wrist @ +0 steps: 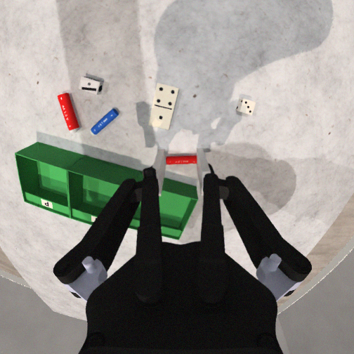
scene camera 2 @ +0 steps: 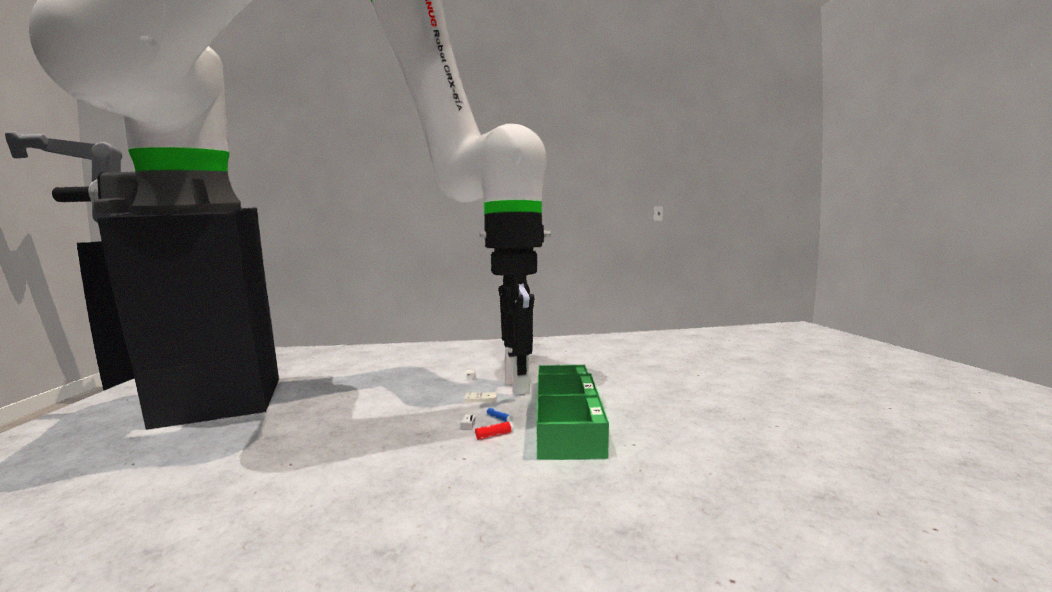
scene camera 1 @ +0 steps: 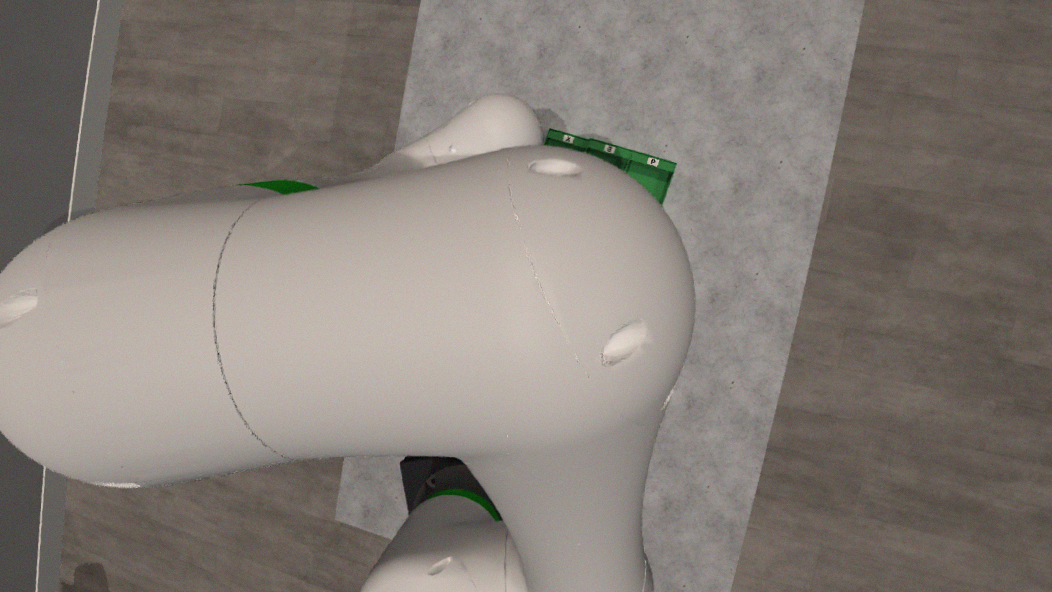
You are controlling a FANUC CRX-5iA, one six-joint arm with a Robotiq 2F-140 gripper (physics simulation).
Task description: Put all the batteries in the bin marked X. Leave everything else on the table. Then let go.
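Frame: origin at the arm's base, x ahead, y left, z up, level; metres.
Seen in the pictures: gripper, fingertip midpoint: (scene camera 2: 517, 387); arm's base at its link origin: (scene camera 2: 188, 211) (scene camera 1: 466, 512).
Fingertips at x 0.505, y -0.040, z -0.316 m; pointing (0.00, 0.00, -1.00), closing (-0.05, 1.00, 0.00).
Observation:
Pixels of each thing's middle, then the offset from my fingertips to it. "spot": a spot on its surface instead.
- bin at a spot on its surface: (scene camera 2: 562, 370) spot: dx +0.086, dy +0.011, dz +0.018 m
- red battery at the middle of its body: (scene camera 2: 494, 430) dx -0.063, dy -0.145, dz +0.003 m
- blue battery at the middle of its body: (scene camera 2: 499, 415) dx -0.048, dy -0.098, dz +0.001 m
- domino at the middle of its body: (scene camera 2: 480, 397) dx -0.066, dy -0.022, dz -0.001 m
- white die at the middle of its body: (scene camera 2: 471, 375) dx -0.071, dy +0.075, dz +0.004 m
- small pale sharpener-like block at the middle of its body: (scene camera 2: 468, 421) dx -0.094, dy -0.109, dz +0.001 m
- compartment marked P at a spot on its surface: (scene camera 1: 647, 184) spot: dx +0.023, dy -0.191, dz +0.003 m
My gripper (scene camera 2: 515, 384) (wrist: 180, 158) is shut on a red battery (wrist: 181, 160), gripping it by its two ends, low at the table beside the bin marked X. That bin (scene camera 1: 556, 136) (scene camera 2: 562, 370) (wrist: 172, 206) is the end compartment of the green three-part box; a finger partly covers it in the wrist view. Another red battery (scene camera 2: 493, 430) (wrist: 68, 112) and a blue battery (scene camera 2: 498, 414) (wrist: 105, 121) lie on the table in front of the other compartments. The arm hides the batteries in scene camera 1.
A domino (scene camera 2: 481, 396) (wrist: 164, 106) lies near the gripper, a white die (scene camera 2: 470, 374) (wrist: 245, 106) off to one side. A small pale sharpener-like block (scene camera 2: 467, 421) (wrist: 91, 84) lies near the loose batteries. The compartment marked P (scene camera 1: 647, 184) (wrist: 51, 181) is at the box's other end.

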